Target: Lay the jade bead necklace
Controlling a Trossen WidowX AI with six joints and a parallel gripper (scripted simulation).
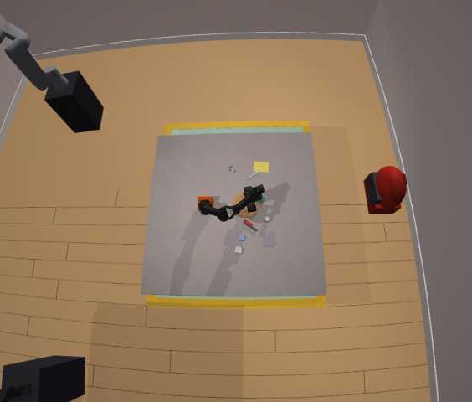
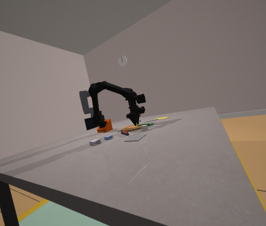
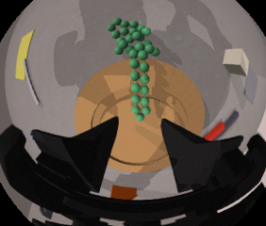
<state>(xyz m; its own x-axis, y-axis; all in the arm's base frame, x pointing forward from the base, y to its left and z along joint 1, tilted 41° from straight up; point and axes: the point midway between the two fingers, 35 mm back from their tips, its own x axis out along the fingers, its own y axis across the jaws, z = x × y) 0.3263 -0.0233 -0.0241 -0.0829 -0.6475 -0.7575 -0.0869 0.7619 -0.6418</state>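
The round wooden bead board lies 3 cm behind my gripper tip, 1 cm to the right of it and 1 cm below it. The rest, counted from my gripper tip: beige cube (14 cm to the right, 11 cm ahead); red-handled tool (16 cm to the right, 2 cm behind, 1 cm below); blue block (26 cm to the right, 8 cm behind, 1 cm below).
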